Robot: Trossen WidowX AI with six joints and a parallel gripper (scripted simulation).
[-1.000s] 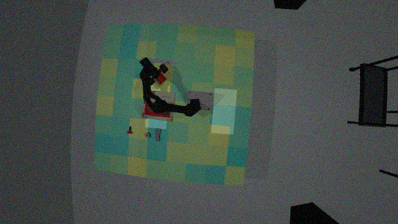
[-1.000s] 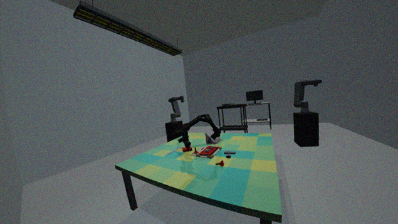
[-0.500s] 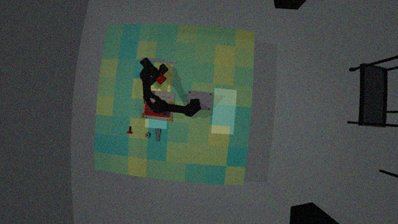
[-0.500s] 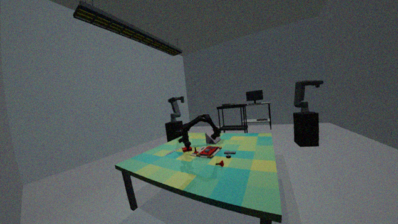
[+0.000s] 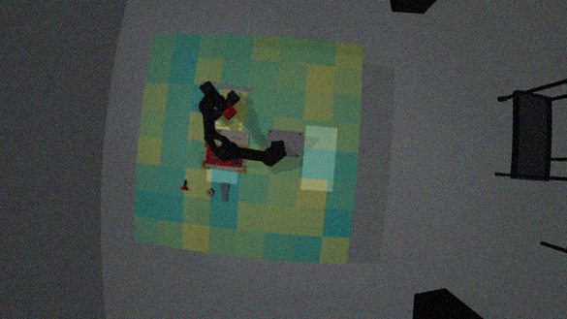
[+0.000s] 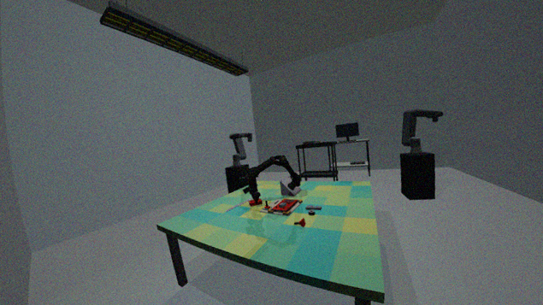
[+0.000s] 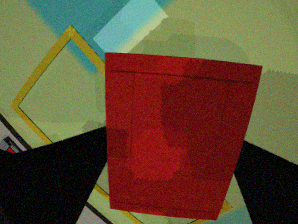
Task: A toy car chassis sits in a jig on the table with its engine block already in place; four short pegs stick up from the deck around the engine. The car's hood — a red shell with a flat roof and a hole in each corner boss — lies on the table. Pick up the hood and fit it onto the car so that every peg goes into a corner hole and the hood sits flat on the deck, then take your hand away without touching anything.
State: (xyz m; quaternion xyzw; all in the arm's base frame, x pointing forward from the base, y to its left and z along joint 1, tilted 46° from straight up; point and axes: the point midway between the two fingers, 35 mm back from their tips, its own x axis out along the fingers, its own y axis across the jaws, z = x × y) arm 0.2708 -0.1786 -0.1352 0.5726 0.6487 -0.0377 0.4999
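My gripper tip is now 30 mm short of the grey jig, 230 mm to the right of it and 10 mm above it. Round my gripper tip: red hood 10 mm above.
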